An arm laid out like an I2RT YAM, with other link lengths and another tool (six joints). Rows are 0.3 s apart.
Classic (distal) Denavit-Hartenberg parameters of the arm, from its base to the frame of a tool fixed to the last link. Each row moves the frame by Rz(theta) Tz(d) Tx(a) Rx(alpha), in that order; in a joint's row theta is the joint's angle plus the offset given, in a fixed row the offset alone. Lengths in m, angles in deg.
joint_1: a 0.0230  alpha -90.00  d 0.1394  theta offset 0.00
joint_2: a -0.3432  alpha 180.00  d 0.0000  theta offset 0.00
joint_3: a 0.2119  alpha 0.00  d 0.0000  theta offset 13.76
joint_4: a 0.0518  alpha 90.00  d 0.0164  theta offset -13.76
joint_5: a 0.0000  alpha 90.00  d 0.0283  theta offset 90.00
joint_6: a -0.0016  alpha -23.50  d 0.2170  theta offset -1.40
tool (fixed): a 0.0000  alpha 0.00  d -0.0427  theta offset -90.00
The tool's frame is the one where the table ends.
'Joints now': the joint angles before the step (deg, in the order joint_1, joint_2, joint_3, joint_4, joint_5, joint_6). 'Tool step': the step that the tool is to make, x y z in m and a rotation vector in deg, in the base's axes. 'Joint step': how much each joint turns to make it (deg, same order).
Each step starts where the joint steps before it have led.
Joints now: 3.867, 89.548, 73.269, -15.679, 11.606, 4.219
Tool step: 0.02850, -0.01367, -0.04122, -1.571, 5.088, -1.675
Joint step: -1.789, 7.326, 0.945, 1.459, 0.644, -1.165
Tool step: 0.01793, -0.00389, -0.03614, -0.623, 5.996, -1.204
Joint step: -0.143, 6.297, 2.874, -2.674, 1.078, 0.374
